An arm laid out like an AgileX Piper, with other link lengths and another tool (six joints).
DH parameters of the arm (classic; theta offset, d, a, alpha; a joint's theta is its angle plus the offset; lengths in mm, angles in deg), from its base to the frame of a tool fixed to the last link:
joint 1: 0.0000 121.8 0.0 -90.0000
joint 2: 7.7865 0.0 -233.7 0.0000
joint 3: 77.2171 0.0 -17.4 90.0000
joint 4: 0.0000 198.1 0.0 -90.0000
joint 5: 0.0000 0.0 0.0 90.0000
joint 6: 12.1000 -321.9 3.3 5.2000
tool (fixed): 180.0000 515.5 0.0 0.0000
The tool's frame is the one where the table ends.
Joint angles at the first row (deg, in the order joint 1, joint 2, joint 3, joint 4, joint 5, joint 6):
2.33 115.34 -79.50 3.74 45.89 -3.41
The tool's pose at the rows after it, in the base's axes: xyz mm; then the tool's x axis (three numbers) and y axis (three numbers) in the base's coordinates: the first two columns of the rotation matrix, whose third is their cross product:
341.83 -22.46 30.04 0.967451 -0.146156 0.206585 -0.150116 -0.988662 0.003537
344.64 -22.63 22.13 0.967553 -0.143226 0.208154 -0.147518 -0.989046 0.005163
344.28 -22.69 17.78 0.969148 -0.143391 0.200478 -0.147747 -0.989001 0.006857
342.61 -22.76 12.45 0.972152 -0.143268 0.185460 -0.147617 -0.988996 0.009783
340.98 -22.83 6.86 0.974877 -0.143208 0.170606 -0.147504 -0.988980 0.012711
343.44 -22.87 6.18 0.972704 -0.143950 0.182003 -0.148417 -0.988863 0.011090
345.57 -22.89 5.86 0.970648 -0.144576 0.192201 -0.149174 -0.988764 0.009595
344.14 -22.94 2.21 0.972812 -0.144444 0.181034 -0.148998 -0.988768 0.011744
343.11 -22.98 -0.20 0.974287 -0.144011 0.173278 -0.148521 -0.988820 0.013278
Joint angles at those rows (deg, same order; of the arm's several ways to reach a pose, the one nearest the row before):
2.33 117.11 -79.50 3.78 44.80 -4.09
2.33 118.59 -79.50 3.78 43.26 -4.33
2.33 119.35 -79.50 3.78 42.97 -4.33
2.33 120.24 -79.50 3.78 42.97 -4.33
2.33 121.18 -79.50 3.78 42.90 -4.33
2.33 121.36 -79.50 3.78 42.06 -4.33
2.33 121.47 -79.50 3.78 41.34 -4.33
2.33 122.08 -79.50 3.78 41.40 -4.33
2.33 122.48 -79.50 3.78 41.46 -4.35

